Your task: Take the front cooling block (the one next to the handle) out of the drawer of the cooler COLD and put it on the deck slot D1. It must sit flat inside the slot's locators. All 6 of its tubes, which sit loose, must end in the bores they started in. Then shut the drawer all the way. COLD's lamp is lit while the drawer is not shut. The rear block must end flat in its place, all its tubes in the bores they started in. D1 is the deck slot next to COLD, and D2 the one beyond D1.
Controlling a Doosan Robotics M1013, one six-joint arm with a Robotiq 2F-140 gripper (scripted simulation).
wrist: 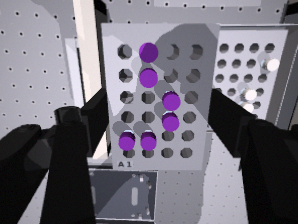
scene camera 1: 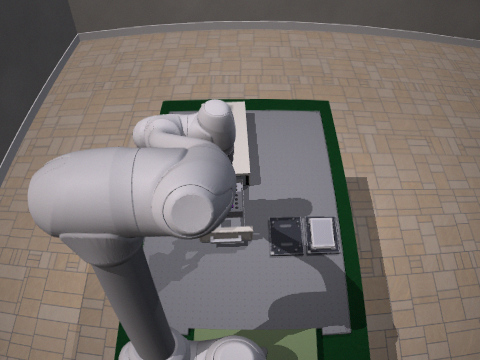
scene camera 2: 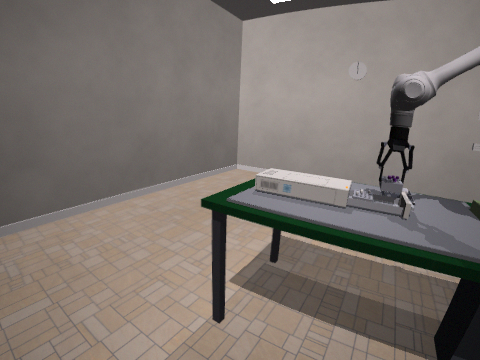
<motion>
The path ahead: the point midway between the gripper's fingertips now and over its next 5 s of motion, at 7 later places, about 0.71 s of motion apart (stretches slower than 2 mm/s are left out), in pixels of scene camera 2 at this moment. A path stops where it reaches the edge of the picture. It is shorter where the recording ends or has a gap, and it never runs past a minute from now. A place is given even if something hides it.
My gripper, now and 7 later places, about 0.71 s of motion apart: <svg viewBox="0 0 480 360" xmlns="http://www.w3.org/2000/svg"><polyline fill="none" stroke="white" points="390,182 391,177 393,176 396,175 397,174 400,172 402,171 401,176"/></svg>
</motion>
